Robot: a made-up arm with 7 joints.
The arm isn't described. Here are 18 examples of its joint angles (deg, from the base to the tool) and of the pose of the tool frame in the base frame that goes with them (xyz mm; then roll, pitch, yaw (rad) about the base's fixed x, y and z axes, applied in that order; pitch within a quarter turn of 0, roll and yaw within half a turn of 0).
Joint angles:
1: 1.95 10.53 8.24 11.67 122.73 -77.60 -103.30
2: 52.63 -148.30 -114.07 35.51 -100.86 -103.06 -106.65
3: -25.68 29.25 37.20 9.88 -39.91 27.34 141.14
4: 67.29 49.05 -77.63 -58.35 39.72 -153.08 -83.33
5: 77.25 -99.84 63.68 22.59 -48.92 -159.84 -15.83
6: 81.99 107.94 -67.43 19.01 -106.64 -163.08 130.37
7: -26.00 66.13 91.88 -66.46 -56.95 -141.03 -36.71
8: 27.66 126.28 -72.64 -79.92 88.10 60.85 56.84
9: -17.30 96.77 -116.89 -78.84 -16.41 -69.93 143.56
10: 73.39 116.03 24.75 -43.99 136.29 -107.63 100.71
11: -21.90 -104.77 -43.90 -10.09 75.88 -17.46 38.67
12: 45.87 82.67 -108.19 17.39 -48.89 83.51 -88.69
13: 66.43 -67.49 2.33 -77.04 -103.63 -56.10 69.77
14: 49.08 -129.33 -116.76 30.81 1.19 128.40 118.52
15: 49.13 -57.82 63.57 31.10 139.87 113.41 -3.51
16: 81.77 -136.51 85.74 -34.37 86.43 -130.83 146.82
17: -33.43 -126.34 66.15 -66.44 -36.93 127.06 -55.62
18: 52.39 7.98 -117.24 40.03 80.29 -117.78 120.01
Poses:
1: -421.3 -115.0 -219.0 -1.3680 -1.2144 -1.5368
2: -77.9 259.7 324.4 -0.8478 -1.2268 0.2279
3: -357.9 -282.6 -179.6 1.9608 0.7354 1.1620
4: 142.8 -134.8 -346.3 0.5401 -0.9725 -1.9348
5: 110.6 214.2 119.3 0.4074 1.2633 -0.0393
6: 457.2 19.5 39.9 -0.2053 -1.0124 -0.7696
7: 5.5 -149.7 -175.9 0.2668 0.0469 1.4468
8: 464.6 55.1 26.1 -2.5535 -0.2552 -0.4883
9: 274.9 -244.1 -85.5 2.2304 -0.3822 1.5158
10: 210.8 109.4 -146.1 2.5205 1.1040 1.8165
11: -199.8 152.9 -333.3 0.6310 1.1191 0.7920
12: 551.1 -56.0 -60.4 2.3888 -0.9402 -0.9546
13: -178.5 354.0 176.7 -2.9625 0.1898 2.4145
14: -295.3 409.9 273.0 -2.6396 -0.4480 0.2871
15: 13.2 368.8 -67.0 0.7843 1.0230 -1.2772
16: 135.9 110.3 157.0 2.9857 0.5238 2.6816
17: 142.0 -263.3 -141.0 -0.7686 0.0385 0.6440
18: -0.2 -249.9 -323.3 2.8741 0.1945 2.1440
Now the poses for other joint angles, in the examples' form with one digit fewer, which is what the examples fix.
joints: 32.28 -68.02 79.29 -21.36 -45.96 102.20 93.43
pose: 156 98 -70 2.819 0.975 -2.357
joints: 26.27 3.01 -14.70 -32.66 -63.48 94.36 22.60
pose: -299 26 -366 1.009 0.944 -1.616
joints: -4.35 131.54 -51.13 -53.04 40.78 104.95 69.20
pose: 478 -189 -90 -2.152 0.686 -0.693
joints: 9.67 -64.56 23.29 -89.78 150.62 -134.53 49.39
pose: -126 171 -94 -2.019 -0.413 2.190
